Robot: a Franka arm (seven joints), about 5 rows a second.
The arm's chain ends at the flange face. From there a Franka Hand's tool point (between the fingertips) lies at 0.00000 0.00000 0.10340 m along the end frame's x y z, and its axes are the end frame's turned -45 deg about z.
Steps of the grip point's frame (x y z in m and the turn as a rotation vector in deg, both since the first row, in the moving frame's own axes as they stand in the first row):
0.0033, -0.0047, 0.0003, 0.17, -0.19, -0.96
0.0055, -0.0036, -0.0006, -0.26, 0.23, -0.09
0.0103, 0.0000, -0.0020, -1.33, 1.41, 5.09
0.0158, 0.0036, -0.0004, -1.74, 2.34, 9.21
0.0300, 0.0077, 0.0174, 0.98, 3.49, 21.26
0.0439, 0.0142, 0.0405, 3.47, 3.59, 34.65
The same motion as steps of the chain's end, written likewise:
-0.0005, -0.0057, 0.0003, -0.01, -0.25, -0.96
0.0007, -0.0065, -0.0006, -0.02, 0.35, -0.09
0.0038, -0.0073, -0.0019, 0.06, 1.94, 5.09
0.0085, -0.0083, -0.0003, 0.42, 2.88, 9.21
0.0225, -0.0108, 0.0176, 3.16, 1.77, 21.26
0.0383, -0.0126, 0.0409, 4.99, 0.08, 34.65

